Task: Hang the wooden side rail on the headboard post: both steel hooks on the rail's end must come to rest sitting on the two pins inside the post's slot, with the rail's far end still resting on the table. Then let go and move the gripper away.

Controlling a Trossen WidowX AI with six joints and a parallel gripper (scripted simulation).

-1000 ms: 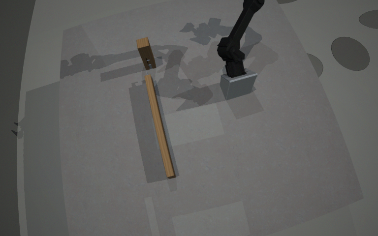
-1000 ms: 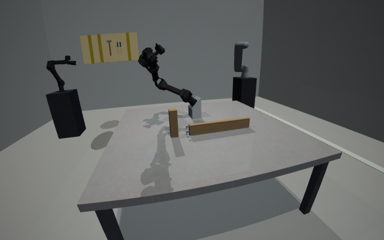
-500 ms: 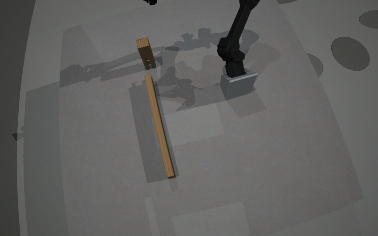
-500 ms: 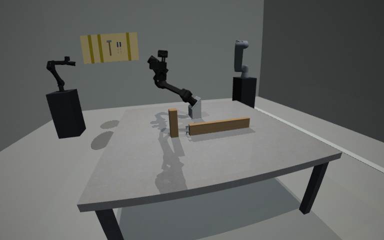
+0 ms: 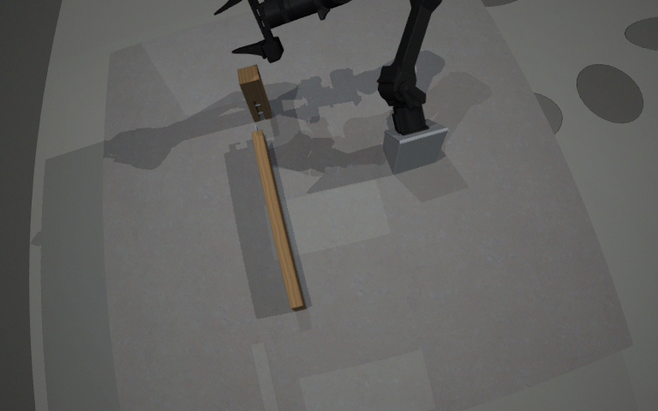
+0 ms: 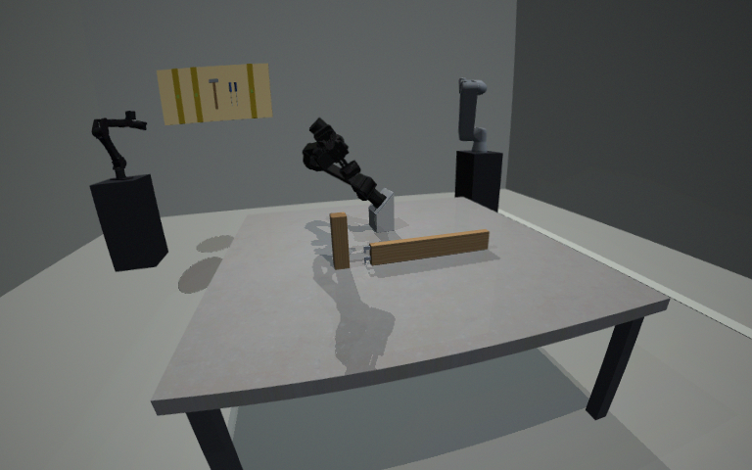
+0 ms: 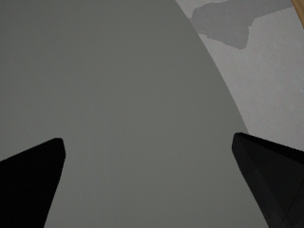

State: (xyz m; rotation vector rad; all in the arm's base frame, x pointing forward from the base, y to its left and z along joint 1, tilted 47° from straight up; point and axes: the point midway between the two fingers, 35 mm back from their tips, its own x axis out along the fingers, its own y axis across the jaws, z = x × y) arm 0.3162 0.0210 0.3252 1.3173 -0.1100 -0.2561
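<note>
Now: gripper tip 2 cm past the headboard post, 1 cm to the left of it and 26 cm above it.
</note>
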